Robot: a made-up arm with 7 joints.
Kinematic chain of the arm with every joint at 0, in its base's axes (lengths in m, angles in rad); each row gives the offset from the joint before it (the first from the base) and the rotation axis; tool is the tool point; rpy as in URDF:
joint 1: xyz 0 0 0 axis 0.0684 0.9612 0.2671
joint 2: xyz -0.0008 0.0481 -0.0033 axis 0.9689 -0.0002 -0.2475
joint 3: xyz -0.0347 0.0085 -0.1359 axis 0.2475 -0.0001 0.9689
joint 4: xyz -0.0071 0 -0.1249 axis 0.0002 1 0
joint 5: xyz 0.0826 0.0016 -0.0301 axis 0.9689 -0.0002 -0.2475
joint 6: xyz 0.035 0 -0.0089 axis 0.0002 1 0
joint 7: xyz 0.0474 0 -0.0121 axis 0.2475 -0.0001 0.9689
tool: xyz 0 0 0 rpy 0 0.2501 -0.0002
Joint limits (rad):
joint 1: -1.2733..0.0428
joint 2: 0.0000..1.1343
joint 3: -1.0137..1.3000
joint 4: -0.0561..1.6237
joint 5: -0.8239..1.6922
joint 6: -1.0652..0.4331
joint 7: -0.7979..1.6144
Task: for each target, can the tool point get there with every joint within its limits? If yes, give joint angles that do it. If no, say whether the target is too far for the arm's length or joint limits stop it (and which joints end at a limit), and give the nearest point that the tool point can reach.
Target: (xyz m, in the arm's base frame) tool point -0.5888 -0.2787 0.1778
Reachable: no: too far | nearest point -0.0154 -0.1078 -0.2574 | short by 0.740 m
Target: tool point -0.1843 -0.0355 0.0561
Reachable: no: joint limits stop it (at a limit: joint 1, joint 2, joint 3, joint 4, joint 6) | nearest point 0.0003 -0.0996 -0.2432 | short by 0.357 m
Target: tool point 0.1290 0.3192 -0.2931
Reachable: yes | joints -0.2117 0.6043 0.4278 0.8420 -0.4166 -0.1969 1.3700
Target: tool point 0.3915 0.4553 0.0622
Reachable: no: too far | nearest point 0.3028 0.3691 0.0341 | short by 0.127 m
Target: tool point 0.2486 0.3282 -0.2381
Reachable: yes | joints -0.7835 0.7593 0.4373 1.4332 -0.3931 0.0312 -0.2610
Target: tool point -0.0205 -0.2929 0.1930
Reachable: no: joint limits stop it (at a limit: joint 1, joint 2, joint 4) | nearest point 0.2094 -0.1523 -0.0555 | short by 0.367 m
